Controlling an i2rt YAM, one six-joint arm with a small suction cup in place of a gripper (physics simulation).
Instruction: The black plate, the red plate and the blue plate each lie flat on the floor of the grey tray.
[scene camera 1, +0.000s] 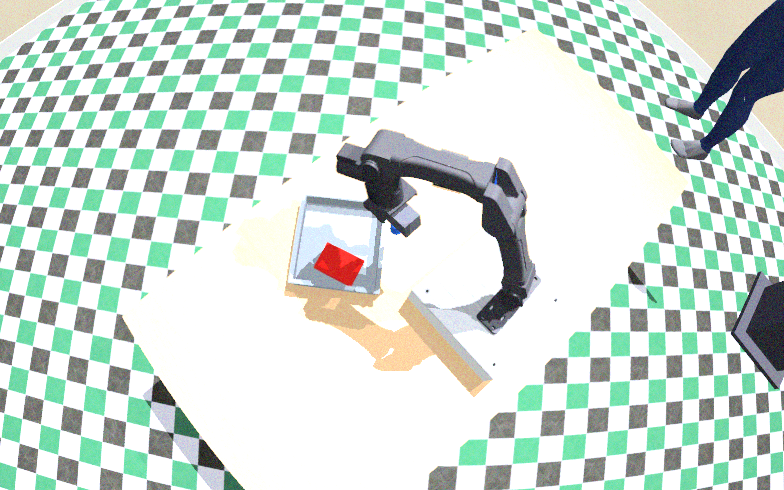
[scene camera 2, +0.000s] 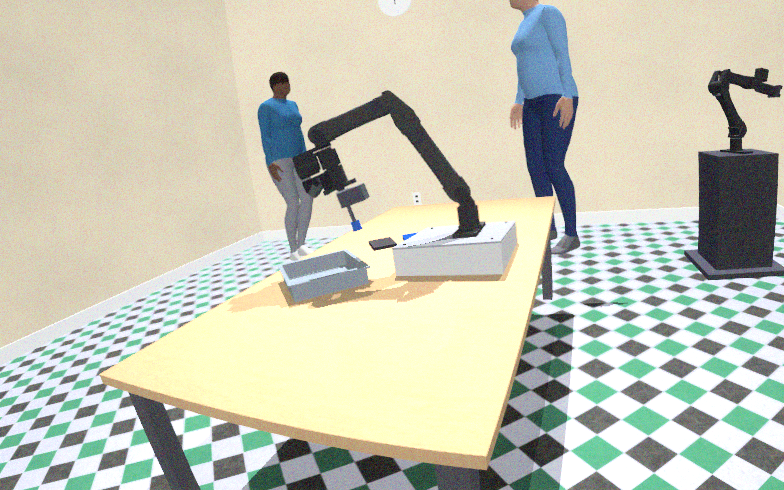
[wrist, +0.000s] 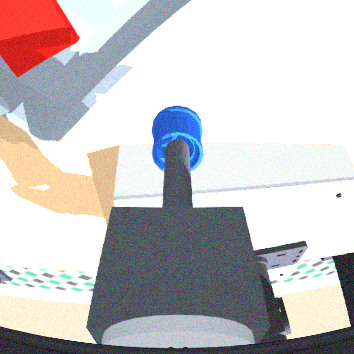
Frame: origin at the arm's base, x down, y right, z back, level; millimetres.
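Seen in the pictures: end effector, tool point: (scene camera 1: 396, 229) (scene camera 2: 358, 229) (wrist: 176, 128); arm's base, origin of the base link: (scene camera 1: 509, 298) (scene camera 2: 470, 230).
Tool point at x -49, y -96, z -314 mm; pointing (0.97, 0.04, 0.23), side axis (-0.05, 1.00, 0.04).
Pixels of each thing's middle, then the offset from my tool point to it. Level surfaces: height alone.
- red plate, body centre: (wrist: 16, 14) (scene camera 1: 339, 264) dy -134, dx +116, dz -56 mm
- grey tray, body centre: (scene camera 1: 339, 243) (scene camera 2: 321, 273) dy -100, dx +100, dz -92 mm
- black plate, body centre: (scene camera 1: 451, 170) (scene camera 2: 382, 243) dy +282, dx +120, dz -45 mm
- blue plate, body centre: (scene camera 2: 412, 237) dy +334, dx +119, dz +54 mm
- table, its level: dx +125 mm
The red plate (scene camera 1: 339, 264) (wrist: 30, 20) lies inside the grey tray (scene camera 1: 294, 248) (scene camera 2: 329, 284) (wrist: 55, 120), near one corner; the tray wall hides it in scene camera 2. The black plate (scene camera 2: 382, 243) lies flat on the table behind the tray; the arm hides it in scene camera 1. The blue plate (scene camera 2: 409, 236) is partly hidden behind the white base box, and a sliver of the blue plate (scene camera 1: 495, 176) shows past the arm. My suction cup (scene camera 1: 395, 229) (scene camera 2: 356, 225) (wrist: 177, 137) is open and bare, above the table beside the tray.
The white base box (scene camera 2: 450, 260) (wrist: 225, 170) stands on the table (scene camera 2: 346, 358) near the tray, with the arm mounted on it. Two people stand beyond the table. Another arm stands on a dark pedestal (scene camera 2: 737, 213) at the right.
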